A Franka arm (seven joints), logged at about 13 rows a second.
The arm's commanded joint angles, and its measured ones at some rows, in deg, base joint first. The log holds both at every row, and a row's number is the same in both.
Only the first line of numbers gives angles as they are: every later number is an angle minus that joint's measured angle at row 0.
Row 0, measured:
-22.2, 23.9, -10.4, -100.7, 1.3, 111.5, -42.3
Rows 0 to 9, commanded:
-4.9, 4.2, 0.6, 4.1, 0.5, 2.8, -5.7
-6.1, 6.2, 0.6, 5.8, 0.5, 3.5, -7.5
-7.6, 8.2, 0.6, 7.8, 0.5, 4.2, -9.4
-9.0, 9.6, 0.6, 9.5, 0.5, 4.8, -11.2
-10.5, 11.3, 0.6, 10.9, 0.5, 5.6, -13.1
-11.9, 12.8, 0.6, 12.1, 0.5, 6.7, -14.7
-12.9, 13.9, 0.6, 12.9, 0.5, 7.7, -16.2
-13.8, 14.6, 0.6, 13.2, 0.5, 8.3, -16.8
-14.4, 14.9, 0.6, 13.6, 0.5, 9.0, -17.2
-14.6, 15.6, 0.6, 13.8, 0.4, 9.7, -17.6
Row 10, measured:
-13.6, 14.1, 0.0, 11.5, 0.0, 9.2, -15.8
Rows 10 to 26, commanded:
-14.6, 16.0, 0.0, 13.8, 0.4, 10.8, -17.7
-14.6, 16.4, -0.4, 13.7, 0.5, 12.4, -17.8
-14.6, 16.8, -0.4, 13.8, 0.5, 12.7, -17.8
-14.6, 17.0, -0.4, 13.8, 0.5, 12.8, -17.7
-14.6, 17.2, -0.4, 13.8, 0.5, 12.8, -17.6
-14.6, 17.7, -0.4, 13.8, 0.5, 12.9, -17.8
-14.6, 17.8, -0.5, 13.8, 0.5, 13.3, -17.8
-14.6, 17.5, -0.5, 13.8, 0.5, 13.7, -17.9
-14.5, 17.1, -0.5, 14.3, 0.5, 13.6, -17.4
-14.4, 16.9, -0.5, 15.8, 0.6, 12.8, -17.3
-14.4, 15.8, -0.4, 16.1, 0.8, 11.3, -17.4
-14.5, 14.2, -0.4, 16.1, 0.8, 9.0, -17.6
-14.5, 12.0, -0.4, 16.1, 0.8, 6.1, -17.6
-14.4, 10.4, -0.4, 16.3, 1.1, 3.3, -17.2
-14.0, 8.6, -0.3, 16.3, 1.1, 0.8, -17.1
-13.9, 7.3, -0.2, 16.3, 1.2, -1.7, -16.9
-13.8, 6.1, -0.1, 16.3, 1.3, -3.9, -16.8
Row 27, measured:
-14.0, 9.2, -0.3, 17.4, 0.2, -0.4, -16.5
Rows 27 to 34, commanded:
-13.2, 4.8, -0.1, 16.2, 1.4, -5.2, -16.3
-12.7, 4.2, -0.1, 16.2, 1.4, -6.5, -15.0
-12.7, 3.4, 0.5, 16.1, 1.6, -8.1, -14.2
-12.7, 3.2, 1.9, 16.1, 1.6, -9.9, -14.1
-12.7, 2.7, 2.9, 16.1, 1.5, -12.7, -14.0
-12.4, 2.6, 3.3, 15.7, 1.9, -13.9, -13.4
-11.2, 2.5, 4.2, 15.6, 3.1, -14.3, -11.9
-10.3, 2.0, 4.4, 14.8, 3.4, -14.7, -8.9
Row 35, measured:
-11.9, 4.0, 4.0, 16.9, 2.2, -13.6, -12.6
